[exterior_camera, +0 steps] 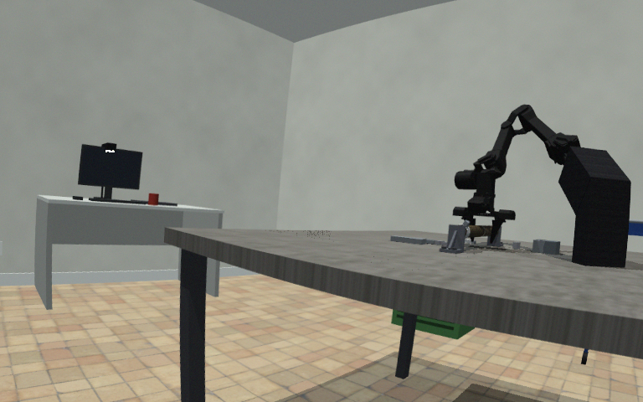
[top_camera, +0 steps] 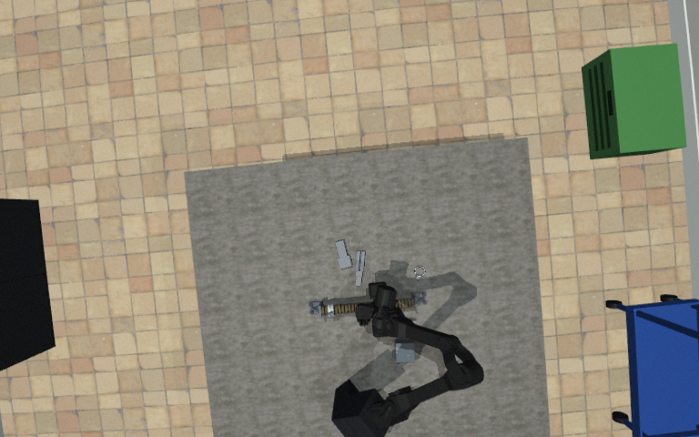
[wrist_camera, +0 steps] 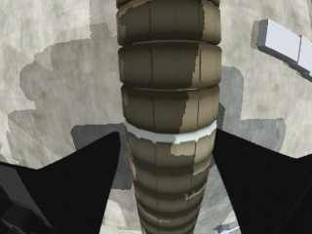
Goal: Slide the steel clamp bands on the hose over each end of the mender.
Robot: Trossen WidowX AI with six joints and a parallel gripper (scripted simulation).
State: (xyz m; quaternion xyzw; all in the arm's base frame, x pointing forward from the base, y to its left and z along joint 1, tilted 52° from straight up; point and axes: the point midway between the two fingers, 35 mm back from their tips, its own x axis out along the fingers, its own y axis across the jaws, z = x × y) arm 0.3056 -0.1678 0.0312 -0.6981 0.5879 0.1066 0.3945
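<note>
Right now the flat two-bar piece is 14 cm ahead of my hand, 2 cm to the left of it and 4 cm below it. Round my hand: small block (12 cm behind, 8 cm to the right, 4 cm below); then grey block (20 cm behind, 2 cm to the right, 3 cm below).
</note>
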